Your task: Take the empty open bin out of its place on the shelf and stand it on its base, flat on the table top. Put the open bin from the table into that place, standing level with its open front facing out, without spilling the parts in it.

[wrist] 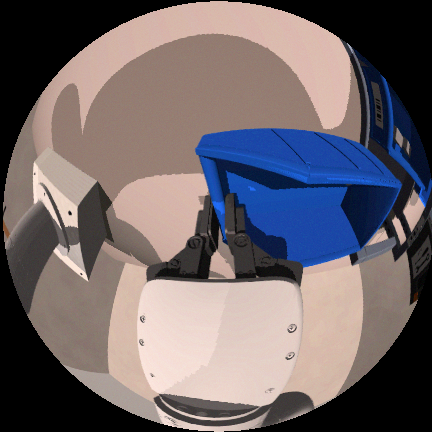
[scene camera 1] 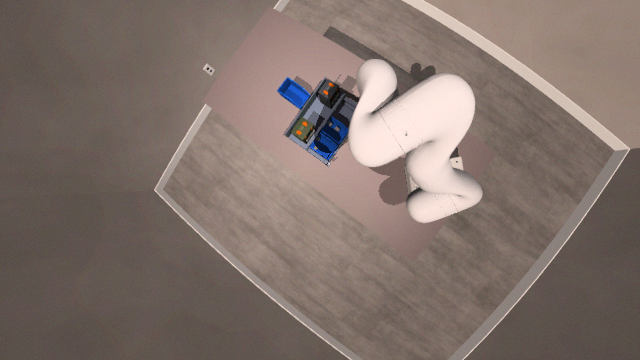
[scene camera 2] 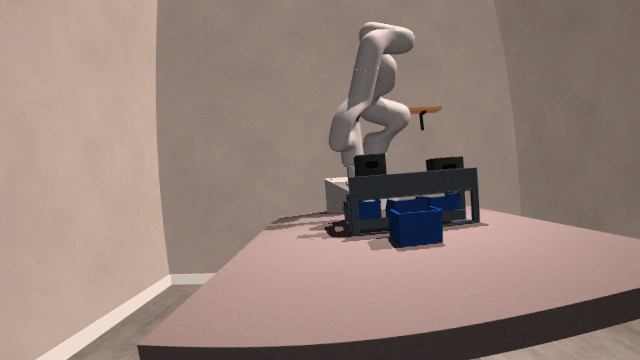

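My gripper (wrist: 221, 204) is shut on the left side wall of a blue open bin (wrist: 300, 147). I see no parts in the visible inside of this bin; some of it is hidden. Whether its base touches the table I cannot tell. The arm hides it in scene camera 1. Another blue open bin (scene camera 1: 293, 92) (scene camera 2: 416, 227) stands upright on the table behind the shelf, with no parts that I can make out. The grey shelf (scene camera 1: 305, 107) (scene camera 2: 415, 184) holds blue bins in its lower level, one of them a labelled bin (wrist: 377, 120) at the right of the wrist view.
A dark box (scene camera 1: 328, 92) (scene camera 2: 370, 165) and an olive box (scene camera 1: 302, 130) (scene camera 2: 445, 163) stand on top of the shelf. The robot's base block (scene camera 2: 336, 195) (wrist: 92, 225) is on the table on the other side. A small orange wall shelf (scene camera 2: 426, 109) hangs in the background.
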